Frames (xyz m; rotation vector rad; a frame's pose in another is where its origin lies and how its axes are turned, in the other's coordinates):
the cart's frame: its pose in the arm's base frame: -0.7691 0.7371 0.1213 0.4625 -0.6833 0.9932
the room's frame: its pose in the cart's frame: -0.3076 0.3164 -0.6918 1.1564 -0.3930 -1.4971
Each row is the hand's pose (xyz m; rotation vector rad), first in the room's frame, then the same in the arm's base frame.
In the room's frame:
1: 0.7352 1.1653 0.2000 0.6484 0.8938 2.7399
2: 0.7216 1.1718 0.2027 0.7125 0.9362 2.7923
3: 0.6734 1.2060 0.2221 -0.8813 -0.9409 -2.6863
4: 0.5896 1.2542 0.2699 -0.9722 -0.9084 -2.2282
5: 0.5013 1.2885 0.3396 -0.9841 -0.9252 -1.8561
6: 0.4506 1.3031 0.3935 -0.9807 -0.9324 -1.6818
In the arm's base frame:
1: 0.0004 0.5569 0.2663 -0.8940 1.8019 -2.3653
2: -0.0116 0.5533 0.2751 -0.8141 1.7533 -2.3369
3: -0.0529 0.5278 0.3140 -0.5474 1.6081 -2.1853
4: -0.1294 0.4735 0.3673 -0.2113 1.3363 -1.9890
5: -0.2164 0.4028 0.4030 0.0317 1.0738 -1.8523
6: -0.2694 0.3506 0.4149 0.1363 0.9461 -1.7834

